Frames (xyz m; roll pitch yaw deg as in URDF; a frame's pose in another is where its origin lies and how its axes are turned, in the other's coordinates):
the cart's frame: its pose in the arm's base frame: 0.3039 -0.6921 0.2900 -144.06 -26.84 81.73
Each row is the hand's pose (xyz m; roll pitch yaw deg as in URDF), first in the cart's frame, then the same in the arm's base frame.
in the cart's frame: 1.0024 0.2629 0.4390 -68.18 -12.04 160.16
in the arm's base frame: 0.4213 0.4272 0.2878 81.52 47.72 -85.71
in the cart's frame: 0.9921 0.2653 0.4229 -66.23 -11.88 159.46
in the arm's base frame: 0.4305 0.4113 0.2935 84.07 47.93 -84.71
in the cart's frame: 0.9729 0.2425 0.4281 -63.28 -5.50 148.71
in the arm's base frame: 0.4062 0.3933 0.2930 98.73 46.39 -66.58
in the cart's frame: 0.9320 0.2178 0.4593 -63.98 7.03 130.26
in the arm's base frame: 0.3637 0.3675 0.2649 116.46 36.71 -39.56
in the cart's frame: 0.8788 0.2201 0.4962 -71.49 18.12 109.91
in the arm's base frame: 0.3393 0.3374 0.2131 124.01 22.92 -18.63
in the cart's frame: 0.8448 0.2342 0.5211 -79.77 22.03 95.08
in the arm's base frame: 0.3336 0.3205 0.1723 124.85 14.46 -6.24
